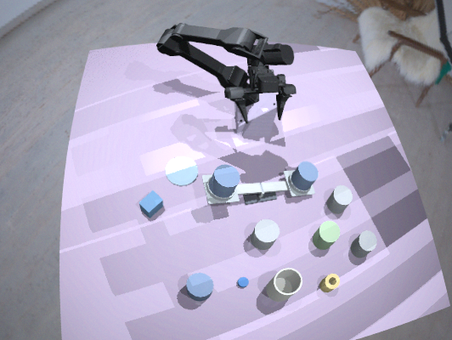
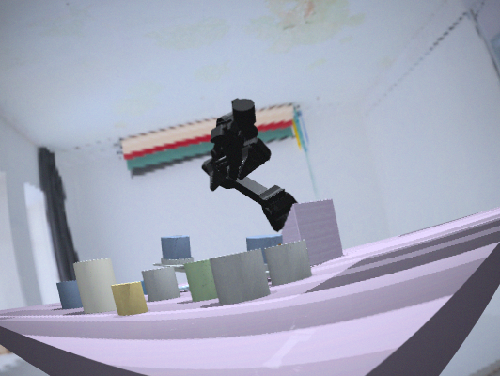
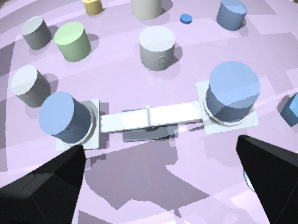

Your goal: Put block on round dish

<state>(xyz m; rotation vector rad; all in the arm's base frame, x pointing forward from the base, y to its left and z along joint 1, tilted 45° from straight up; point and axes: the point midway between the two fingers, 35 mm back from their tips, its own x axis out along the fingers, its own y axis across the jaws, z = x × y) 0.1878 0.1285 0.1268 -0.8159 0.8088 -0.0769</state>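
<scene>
Right now the greenish block is 190 mm below my gripper tip, 150 mm to the left of it and 50 mm ahead of it. The rest, counted from my gripper tip: green cylinder: 250 mm ahead, 240 mm to the left, 200 mm below; round pale blue dish: 230 mm below, 210 mm to the right, 30 mm ahead; balance: 190 mm below, 90 mm ahead, 30 mm to the left.
</scene>
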